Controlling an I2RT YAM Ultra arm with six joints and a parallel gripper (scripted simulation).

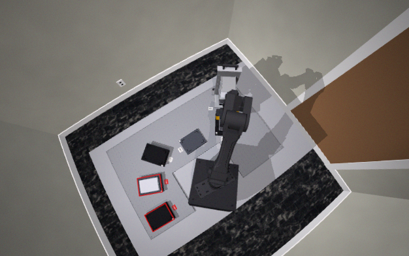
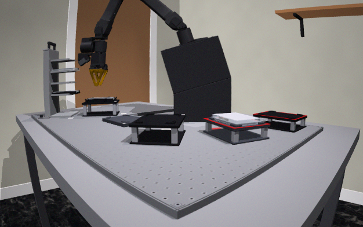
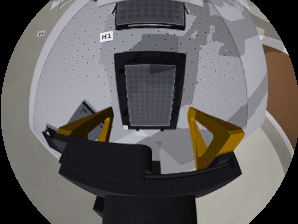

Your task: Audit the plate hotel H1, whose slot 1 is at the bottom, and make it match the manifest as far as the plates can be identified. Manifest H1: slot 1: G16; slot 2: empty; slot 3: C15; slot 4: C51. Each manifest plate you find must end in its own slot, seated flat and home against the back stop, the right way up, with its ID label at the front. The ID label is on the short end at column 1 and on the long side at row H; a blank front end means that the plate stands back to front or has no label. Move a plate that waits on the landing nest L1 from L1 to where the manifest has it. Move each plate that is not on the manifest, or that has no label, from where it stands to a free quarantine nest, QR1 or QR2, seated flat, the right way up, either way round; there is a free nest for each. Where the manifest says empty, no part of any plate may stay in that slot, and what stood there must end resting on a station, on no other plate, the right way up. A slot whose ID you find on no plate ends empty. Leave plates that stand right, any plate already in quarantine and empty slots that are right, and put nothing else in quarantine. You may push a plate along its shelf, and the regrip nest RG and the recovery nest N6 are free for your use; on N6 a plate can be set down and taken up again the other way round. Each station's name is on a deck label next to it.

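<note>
Now: hand 10 mm past the pinned nest, 10 mm to the right of it and 80 mm above it. Also, from my hand: hotel foot (170 mm ahead, 90 mm to the right, 140 mm below); H1 deck label (150 mm ahead, 30 mm to the left, 140 mm below); grey plate hotel H1 (210 mm ahead, 120 mm to the right, 20 mm above).
</note>
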